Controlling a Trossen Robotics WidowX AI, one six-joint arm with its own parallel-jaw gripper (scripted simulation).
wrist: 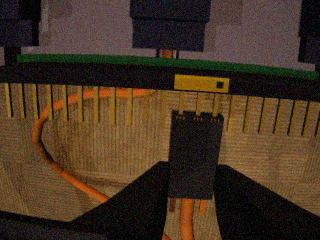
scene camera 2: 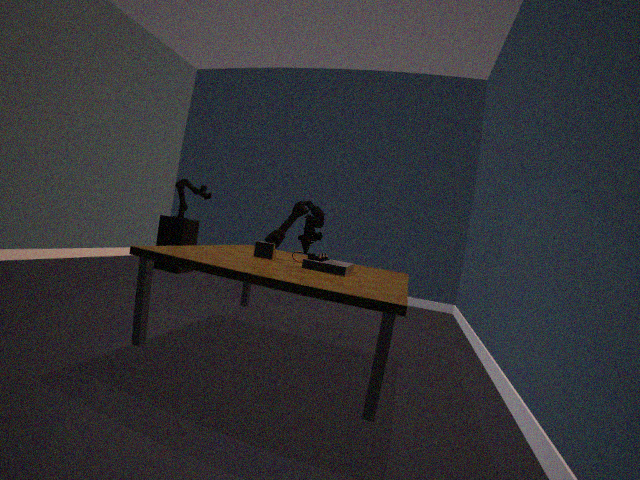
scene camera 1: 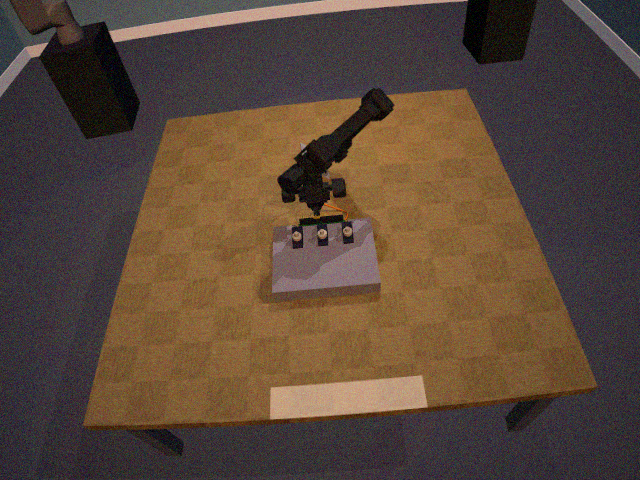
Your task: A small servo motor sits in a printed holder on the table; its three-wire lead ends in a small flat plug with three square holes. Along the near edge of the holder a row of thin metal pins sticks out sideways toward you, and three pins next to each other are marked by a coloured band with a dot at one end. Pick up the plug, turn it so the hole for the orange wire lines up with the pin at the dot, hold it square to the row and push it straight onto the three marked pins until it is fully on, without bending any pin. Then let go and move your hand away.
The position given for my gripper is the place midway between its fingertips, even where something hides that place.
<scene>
In view: my gripper (scene camera 1: 316, 209), a grey holder (scene camera 1: 339, 269) and a yellow band (wrist: 183, 82).
My gripper shows as well in the wrist view (wrist: 191, 174).
</scene>
